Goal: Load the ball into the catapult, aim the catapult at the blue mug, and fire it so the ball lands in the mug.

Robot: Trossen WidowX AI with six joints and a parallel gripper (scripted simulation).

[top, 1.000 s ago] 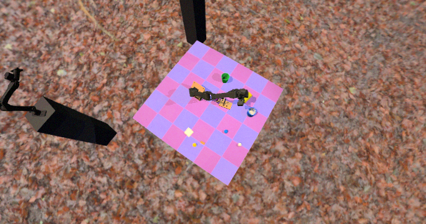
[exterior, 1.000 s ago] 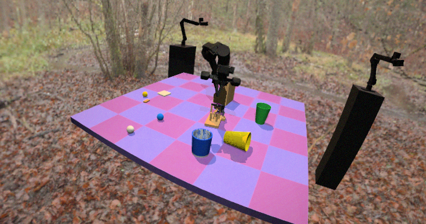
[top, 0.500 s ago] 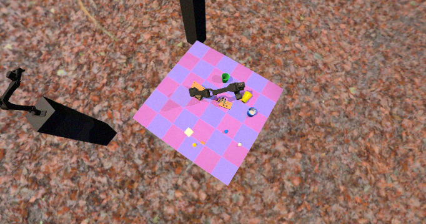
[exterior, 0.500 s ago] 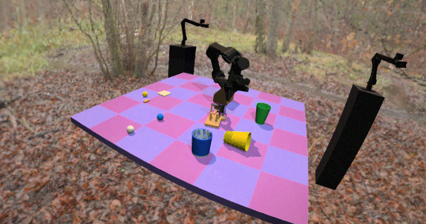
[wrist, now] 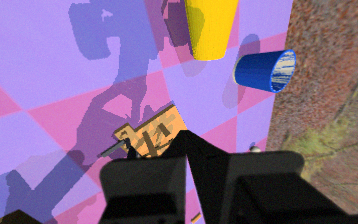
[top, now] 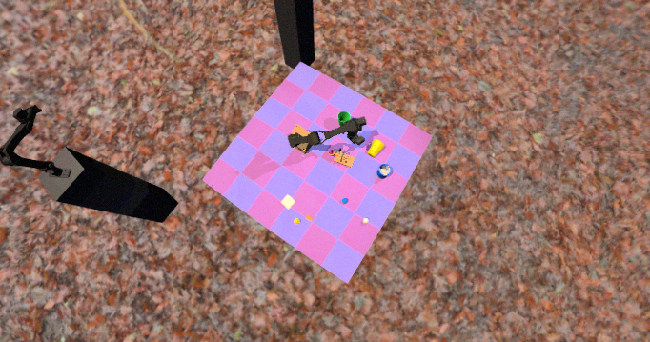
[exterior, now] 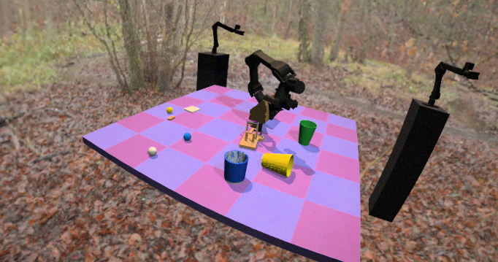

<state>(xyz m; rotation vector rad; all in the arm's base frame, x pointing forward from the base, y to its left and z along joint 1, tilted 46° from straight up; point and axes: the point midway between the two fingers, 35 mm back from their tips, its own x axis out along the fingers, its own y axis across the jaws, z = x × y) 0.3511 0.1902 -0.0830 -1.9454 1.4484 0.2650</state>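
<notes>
Right now my gripper tip is 11 cm past the small ball, 12 cm to the left of it and 10 cm above it. Also, from my gripper tip: green cup: 19 cm behind, 15 cm to the left, 13 cm below; blue mug: 29 cm ahead, 1 cm to the right, 13 cm below; wooden catapult: 5 cm behind, 9 cm to the right, 11 cm below.
</notes>
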